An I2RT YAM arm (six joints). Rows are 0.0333 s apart.
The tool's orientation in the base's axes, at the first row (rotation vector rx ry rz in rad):
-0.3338 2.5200 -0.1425
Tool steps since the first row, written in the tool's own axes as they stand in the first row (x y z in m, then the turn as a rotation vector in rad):
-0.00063 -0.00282 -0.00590 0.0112 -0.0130 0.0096
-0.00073 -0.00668 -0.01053 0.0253 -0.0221 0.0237
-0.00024 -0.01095 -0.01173 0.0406 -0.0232 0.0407
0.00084 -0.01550 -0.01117 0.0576 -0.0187 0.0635
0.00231 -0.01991 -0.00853 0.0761 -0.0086 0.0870
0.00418 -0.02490 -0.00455 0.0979 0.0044 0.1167
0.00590 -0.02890 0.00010 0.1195 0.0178 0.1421
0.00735 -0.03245 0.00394 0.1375 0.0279 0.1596
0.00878 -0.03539 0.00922 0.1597 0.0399 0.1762
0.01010 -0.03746 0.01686 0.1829 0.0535 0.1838
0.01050 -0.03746 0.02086 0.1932 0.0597 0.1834
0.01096 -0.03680 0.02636 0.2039 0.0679 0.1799
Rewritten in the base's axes. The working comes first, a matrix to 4 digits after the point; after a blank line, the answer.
The tool's axes in the first row as the columns of a matrix, in the base's axes (used below as rounded here):
-0.7964 -0.2058 0.5687
-0.2686 0.9629 -0.0277
-0.5419 -0.1748 -0.8221

-0.00227 -0.00238 0.00568 -0.0008 -0.0158 -0.0117
-0.00403 -0.00594 0.01022 -0.0021 -0.0287 -0.0293
-0.00423 -0.01015 0.01169 -0.0044 -0.0344 -0.0514
-0.00383 -0.01484 0.01144 -0.0059 -0.0352 -0.0801
-0.00259 -0.01956 0.00924 -0.0094 -0.0311 -0.1113
-0.00079 -0.02497 0.00583 -0.0125 -0.0253 -0.1498
0.00131 -0.02942 0.00177 -0.0180 -0.0189 -0.1847
0.00307 -0.03333 -0.00155 -0.0245 -0.0145 -0.2106
0.00553 -0.03669 -0.00615 -0.0352 -0.0094 -0.2384
0.00925 -0.03925 -0.01279 -0.0521 -0.0027 -0.2596
0.01121 -0.03947 -0.01629 -0.0619 0.0005 -0.2659
0.01384 -0.03911 -0.02118 -0.0741 0.0056 -0.2703

